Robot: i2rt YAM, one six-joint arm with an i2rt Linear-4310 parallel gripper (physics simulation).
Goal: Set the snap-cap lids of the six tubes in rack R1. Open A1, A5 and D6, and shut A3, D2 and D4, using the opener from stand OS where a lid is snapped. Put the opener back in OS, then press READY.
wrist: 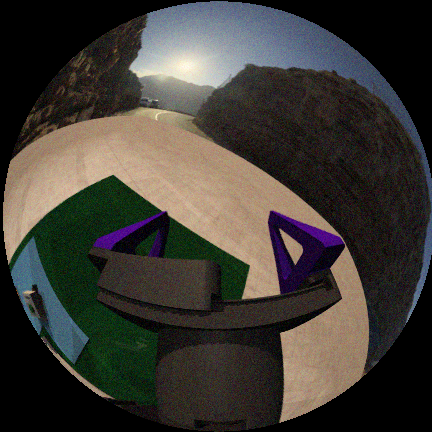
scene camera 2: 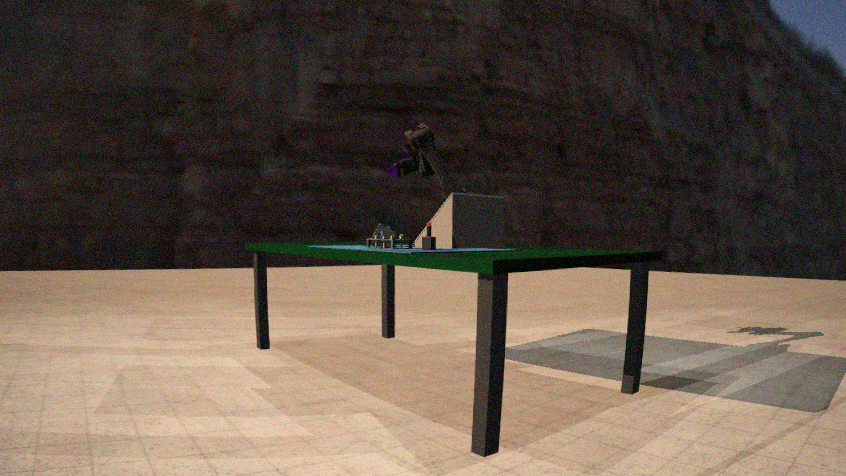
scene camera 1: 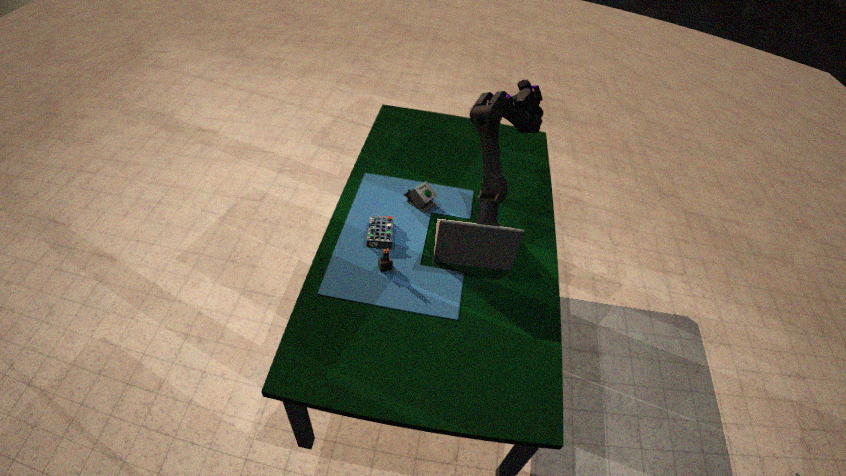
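Note:
Scene camera 1 gives me a blue mat [scene camera 1: 353, 274], and in the wrist view I can see the mat [wrist: 74, 338] too.

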